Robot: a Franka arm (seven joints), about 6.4 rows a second.
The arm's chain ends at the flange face. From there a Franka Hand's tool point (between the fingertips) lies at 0.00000 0.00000 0.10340 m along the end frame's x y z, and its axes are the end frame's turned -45 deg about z.
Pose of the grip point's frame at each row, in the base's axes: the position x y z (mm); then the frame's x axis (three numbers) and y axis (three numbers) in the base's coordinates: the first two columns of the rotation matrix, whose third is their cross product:
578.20 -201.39 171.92 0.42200 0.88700 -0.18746 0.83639 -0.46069 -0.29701
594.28 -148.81 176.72 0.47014 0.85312 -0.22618 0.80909 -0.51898 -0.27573
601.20 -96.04 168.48 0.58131 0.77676 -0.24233 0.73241 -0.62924 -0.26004
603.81 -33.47 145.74 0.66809 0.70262 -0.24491 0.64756 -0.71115 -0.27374
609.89 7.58 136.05 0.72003 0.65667 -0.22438 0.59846 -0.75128 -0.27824
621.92 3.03 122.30 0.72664 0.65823 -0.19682 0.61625 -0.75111 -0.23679
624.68 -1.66 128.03 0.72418 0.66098 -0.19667 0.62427 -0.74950 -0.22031
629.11 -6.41 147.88 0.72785 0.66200 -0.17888 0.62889 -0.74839 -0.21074
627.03 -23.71 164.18 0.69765 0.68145 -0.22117 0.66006 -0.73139 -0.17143
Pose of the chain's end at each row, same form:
614.37 -198.14 268.73 0.88982 0.30145 -0.34257 0.29302 -0.95296 -0.07746
630.74 -143.29 273.32 0.90455 0.23627 -0.35490 0.23967 -0.97022 -0.03504
637.85 -93.32 265.13 0.92894 0.10431 -0.35523 0.10684 -0.99419 -0.01252
641.71 -35.98 241.91 0.93031 -0.00603 -0.36674 -0.01452 -0.99969 -0.02039
646.21 0.75 232.62 0.93231 -0.06690 -0.35541 -0.08596 -0.99557 -0.03808
653.32 -2.22 220.68 0.94957 -0.06568 -0.30661 -0.07806 -0.99655 -0.02826
654.98 -5.46 226.82 0.95350 -0.06259 -0.29485 -0.07065 -0.99736 -0.01672
657.38 -10.64 247.25 0.95936 -0.06109 -0.27550 -0.06998 -0.99730 -0.02253
655.84 -20.98 263.45 0.96005 -0.03531 -0.27761 -0.02658 -0.99903 0.03517

